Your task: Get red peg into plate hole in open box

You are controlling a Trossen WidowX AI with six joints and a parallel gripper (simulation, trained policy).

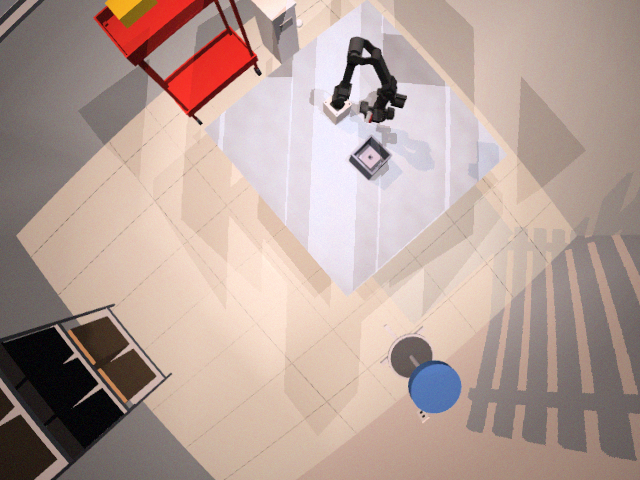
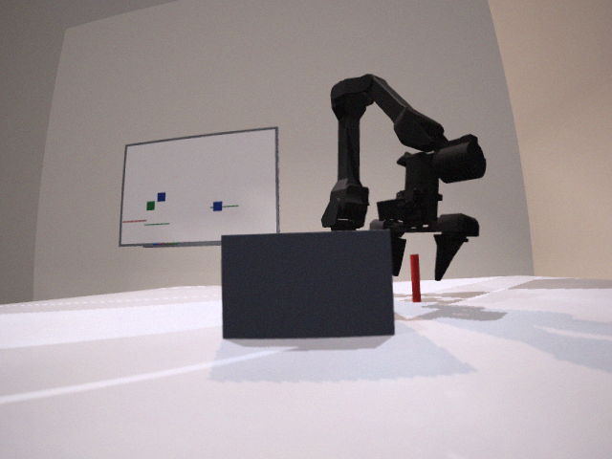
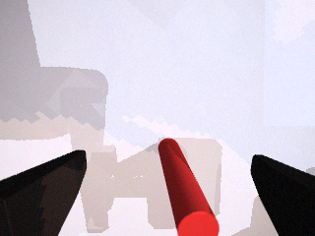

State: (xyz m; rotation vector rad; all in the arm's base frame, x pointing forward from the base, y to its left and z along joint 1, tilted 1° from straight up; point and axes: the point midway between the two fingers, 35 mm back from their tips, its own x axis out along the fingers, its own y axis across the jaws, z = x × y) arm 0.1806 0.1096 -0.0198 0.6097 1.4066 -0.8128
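My gripper tip is 1 cm past the red peg. Round my gripper tip: dark box 15 cm ahead, 17 cm to the right, 1 cm below.
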